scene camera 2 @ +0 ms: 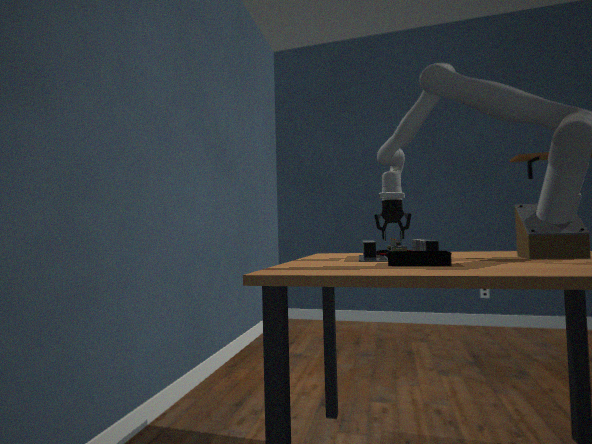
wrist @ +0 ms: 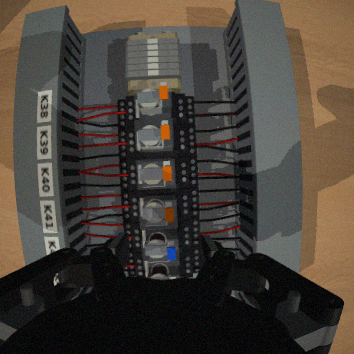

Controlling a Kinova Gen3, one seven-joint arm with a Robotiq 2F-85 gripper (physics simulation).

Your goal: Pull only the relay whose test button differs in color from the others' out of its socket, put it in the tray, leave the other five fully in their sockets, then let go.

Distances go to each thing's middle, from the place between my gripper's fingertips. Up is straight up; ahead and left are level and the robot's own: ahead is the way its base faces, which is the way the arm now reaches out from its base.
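Here is the grey panel [wrist: 203,68], and my hand is 10 mm past it, 60 mm to the right of it and 60 mm above it.
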